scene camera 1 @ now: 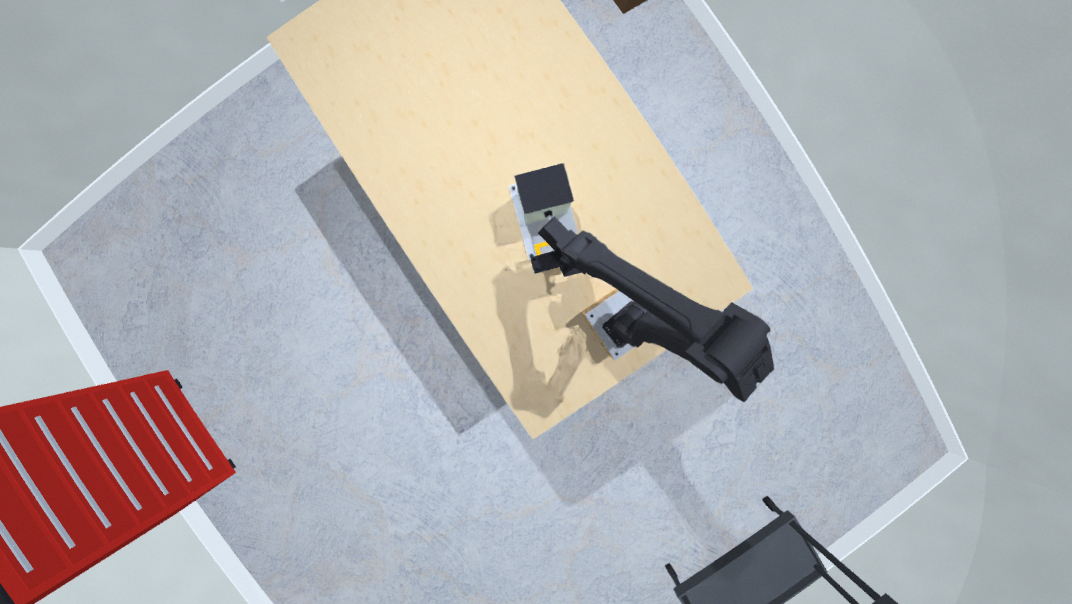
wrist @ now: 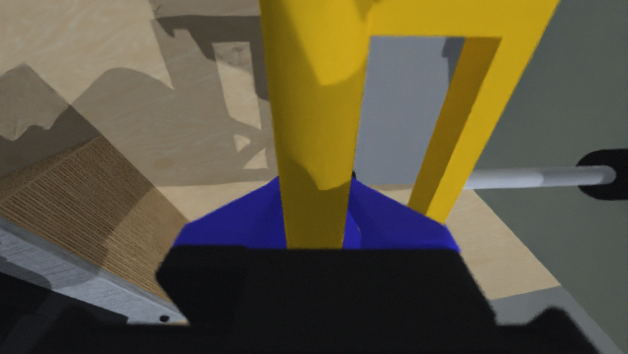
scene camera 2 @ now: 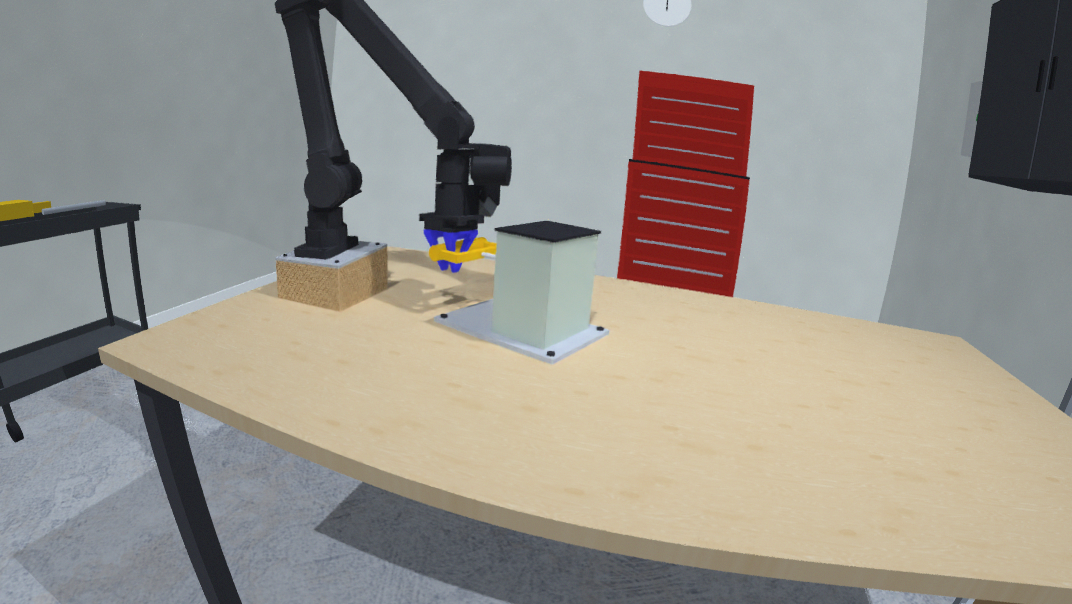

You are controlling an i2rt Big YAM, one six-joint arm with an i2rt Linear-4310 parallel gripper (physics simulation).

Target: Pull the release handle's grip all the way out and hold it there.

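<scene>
The release handle's yellow grip (scene camera 1: 540, 248) (scene camera 2: 466, 253) (wrist: 320, 120) is a frame with a thick round bar. It stands out from the side of a pale green box (scene camera 1: 549, 213) (scene camera 2: 523, 288) with a dark lid. A length of pale rod (scene camera 2: 488, 255) (wrist: 540, 177) shows between the grip and the black collar (wrist: 588, 189) on the box. My gripper (scene camera 2: 450, 264) (wrist: 314, 177) points down, with its blue fingers shut on the grip's round bar, one on each side. In the scene camera 1 view the fingers are hidden under the arm.
The box stands on a grey bolted base plate (scene camera 2: 465, 321) on the wooden table (scene camera 1: 465, 112) (scene camera 2: 675, 420). The arm's wooden mounting block (scene camera 2: 309, 283) (wrist: 120, 215) is close by. A red drawer cabinet (scene camera 1: 112, 457) (scene camera 2: 686, 195) and a dark cart (scene camera 1: 757, 562) (scene camera 2: 71, 217) stand off the table.
</scene>
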